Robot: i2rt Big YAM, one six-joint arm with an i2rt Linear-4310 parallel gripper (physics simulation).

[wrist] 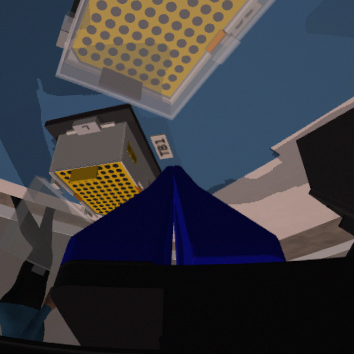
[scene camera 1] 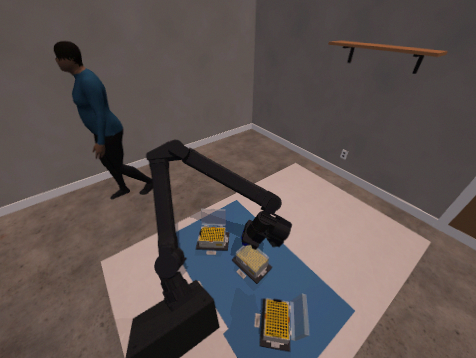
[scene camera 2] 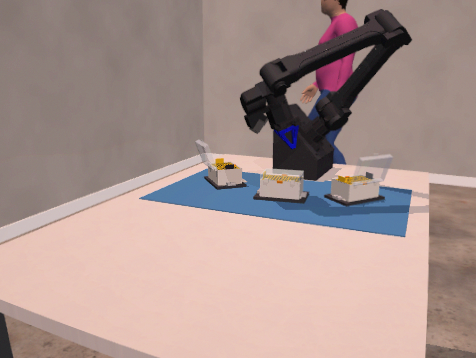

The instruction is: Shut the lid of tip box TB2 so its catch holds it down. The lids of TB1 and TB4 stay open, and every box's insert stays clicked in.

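Frame: origin at the arm's base, x right, y ahead, z up, level; metres.
Seen in the pictures: gripper, fingertip midpoint: (wrist: 173,176) (scene camera 1: 243,244) (scene camera 2: 293,148); arm's base, origin of the base link: (scene camera 1: 180,298) (scene camera 2: 308,137).
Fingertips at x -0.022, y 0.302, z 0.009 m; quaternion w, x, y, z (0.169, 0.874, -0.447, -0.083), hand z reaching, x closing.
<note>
Offsets run from my fingertips to a thing's middle. Level surfaces: height alone.
TB2, the middle box {dx +0.027, dy +0.015, dz -0.110 m} (scene camera 1: 252,261) (scene camera 2: 281,189) (wrist: 150,45), has its clear lid lying over the yellow insert. Whether the catch holds the lid cannot be told. TB1 {dx -0.180, dy -0.048, dz -0.116 m} (scene camera 1: 213,237) (scene camera 2: 355,191) (wrist: 92,150) stands on a dark base, its clear lid upright and open, its label readable in the wrist view. The third box, apparently TB4 (scene camera 1: 276,320) (scene camera 2: 225,176), also has its lid open. The inserts of TB1 and TB4 look seated. My gripper (scene camera 1: 245,244) (scene camera 2: 293,147) (wrist: 173,176) is shut and empty, its blue fingertips above and close to TB2 on the robot's side.
The boxes stand on a blue mat {dz -0.149 m} (scene camera 1: 320,300) (scene camera 2: 350,222) on a pale table {dz -0.152 m} (scene camera 1: 350,225) (scene camera 2: 210,270). My arm's base (scene camera 1: 175,325) (scene camera 2: 302,160) stands at the table's edge. A person in blue (scene camera 1: 95,105) and a person in pink (scene camera 2: 340,55) are beyond the table.
</note>
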